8 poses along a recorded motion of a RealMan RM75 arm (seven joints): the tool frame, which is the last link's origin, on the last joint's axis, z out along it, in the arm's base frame.
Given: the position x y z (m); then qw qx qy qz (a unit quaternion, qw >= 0).
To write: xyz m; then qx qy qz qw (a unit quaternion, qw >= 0). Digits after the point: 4 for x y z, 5 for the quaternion.
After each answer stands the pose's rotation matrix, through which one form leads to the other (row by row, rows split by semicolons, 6 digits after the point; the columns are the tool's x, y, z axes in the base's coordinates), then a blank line. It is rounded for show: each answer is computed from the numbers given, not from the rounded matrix.
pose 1, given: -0.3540 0.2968 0.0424 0.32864 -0.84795 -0.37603 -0.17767
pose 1, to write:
-0.3540 0.2968 0.0424 -0.84795 -0.37603 -0.17767 0.32864
0.654066 0.754497 0.054154; 0.520936 -0.501189 0.690967; 0.548474 -0.423727 -0.720855

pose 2, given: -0.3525 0.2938 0.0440 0.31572 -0.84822 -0.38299 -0.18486
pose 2, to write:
-0.3525 0.2938 0.0440 -0.84822 -0.38299 -0.18486 0.31572
0.638295 0.766439 0.071768; 0.532986 -0.507284 0.677192; 0.555433 -0.393997 -0.732298

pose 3, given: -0.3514 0.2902 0.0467 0.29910 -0.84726 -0.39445 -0.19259
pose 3, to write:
-0.3514 0.2902 0.0467 -0.84726 -0.39445 -0.19259 0.29910
0.614634 0.783617 0.090388; 0.553200 -0.509893 0.658770; 0.562312 -0.354900 -0.746895

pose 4, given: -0.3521 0.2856 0.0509 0.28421 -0.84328 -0.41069 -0.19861
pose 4, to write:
-0.3521 0.2856 0.0509 -0.84328 -0.41069 -0.19861 0.28421
0.583779 0.805540 0.101522; 0.579754 -0.501121 0.642466; 0.568407 -0.316200 -0.759560

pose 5, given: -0.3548 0.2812 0.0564 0.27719 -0.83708 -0.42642 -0.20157
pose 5, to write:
-0.3548 0.2812 0.0564 -0.83708 -0.42642 -0.20157 0.27719
0.555072 0.825640 0.101062; 0.602148 -0.482664 0.635966; 0.573858 -0.292153 -0.765071

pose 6, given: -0.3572 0.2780 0.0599 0.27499 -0.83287 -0.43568 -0.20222
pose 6, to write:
-0.3572 0.2780 0.0599 -0.83287 -0.43568 -0.20222 0.27499
0.538581 0.836945 0.097230; 0.614511 -0.469128 0.634267; 0.576460 -0.281855 -0.766976

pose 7, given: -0.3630 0.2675 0.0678 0.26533 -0.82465 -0.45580 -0.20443
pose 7, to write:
-0.3630 0.2675 0.0678 -0.82465 -0.45580 -0.20443 0.26533
0.500906 0.860240 0.095292; 0.643273 -0.443689 0.623972; 0.579045 -0.251252 -0.775615

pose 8, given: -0.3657 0.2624 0.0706 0.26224 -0.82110 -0.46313 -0.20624
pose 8, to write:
-0.3657 0.2624 0.0706 -0.82110 -0.46313 -0.20624 0.26224
0.485951 0.868721 0.095785; 0.652384 -0.433481 0.621683; 0.581590 -0.239619 -0.777390

